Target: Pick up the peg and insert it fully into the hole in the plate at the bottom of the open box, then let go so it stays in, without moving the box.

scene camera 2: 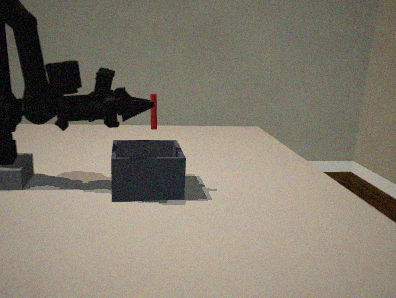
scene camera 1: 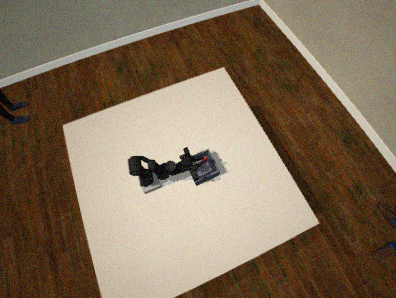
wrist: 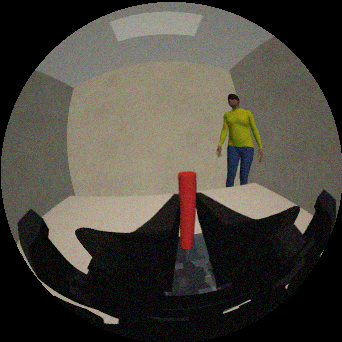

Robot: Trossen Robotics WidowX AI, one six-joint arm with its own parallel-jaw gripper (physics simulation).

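Note:
A red peg stands upright between the fingers of my gripper, which is shut on it and level. The peg's lower end is above the rim of the dark open box in scene camera 2, with a gap between them. In scene camera 1 the peg shows over the box's far part. In the wrist view, part of the box shows below the peg, between the fingers. The hole in the plate cannot be made out.
The box stands on a pale table top, near the arm's grey base. A person in a yellow top stands beyond the table. Dark legs with blue shoes show at the left in scene camera 1.

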